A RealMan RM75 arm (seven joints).
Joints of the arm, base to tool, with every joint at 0 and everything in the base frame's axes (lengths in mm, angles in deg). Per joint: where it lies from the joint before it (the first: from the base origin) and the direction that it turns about. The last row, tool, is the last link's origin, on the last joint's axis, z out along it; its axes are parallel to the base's.
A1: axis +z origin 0 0 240.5
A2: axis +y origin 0 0 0
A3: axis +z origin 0 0 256
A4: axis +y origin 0 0 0
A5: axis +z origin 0 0 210
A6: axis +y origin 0 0 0
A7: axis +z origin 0 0 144
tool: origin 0 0 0
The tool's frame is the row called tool.
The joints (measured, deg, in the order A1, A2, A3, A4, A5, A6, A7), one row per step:
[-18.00 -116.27 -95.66 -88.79 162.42 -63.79 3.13]
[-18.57 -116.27 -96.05 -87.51 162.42 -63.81 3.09]
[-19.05 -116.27 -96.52 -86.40 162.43 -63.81 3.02]
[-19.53 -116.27 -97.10 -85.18 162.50 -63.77 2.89]
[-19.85 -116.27 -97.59 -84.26 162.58 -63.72 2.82]
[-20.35 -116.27 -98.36 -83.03 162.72 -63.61 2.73]
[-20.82 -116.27 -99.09 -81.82 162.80 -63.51 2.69]
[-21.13 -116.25 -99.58 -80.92 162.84 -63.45 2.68]
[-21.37 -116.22 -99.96 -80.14 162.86 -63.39 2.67]
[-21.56 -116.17 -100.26 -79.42 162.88 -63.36 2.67]
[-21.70 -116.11 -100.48 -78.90 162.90 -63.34 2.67]
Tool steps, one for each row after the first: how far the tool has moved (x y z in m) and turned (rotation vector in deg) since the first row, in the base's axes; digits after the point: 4 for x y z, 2 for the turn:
[-0.0031 0.0015 -0.0013 -0.24 -0.08 0.78]
[-0.0060 0.0029 -0.0018 -0.30 -0.21 1.54]
[-0.0097 0.0043 -0.0021 -0.25 -0.36 2.46]
[-0.0128 0.0052 -0.0020 -0.17 -0.45 3.18]
[-0.0167 0.0068 -0.0014 0.06 -0.60 4.10]
[-0.0205 0.0082 -0.0011 0.22 -0.77 4.98]
[-0.0235 0.0089 -0.0010 0.27 -0.88 5.65]
[-0.0262 0.0094 -0.0010 0.29 -0.96 6.24]
[-0.0289 0.0096 -0.0012 0.24 -0.99 6.80]
[-0.0309 0.0097 -0.0011 0.23 -0.99 7.20]

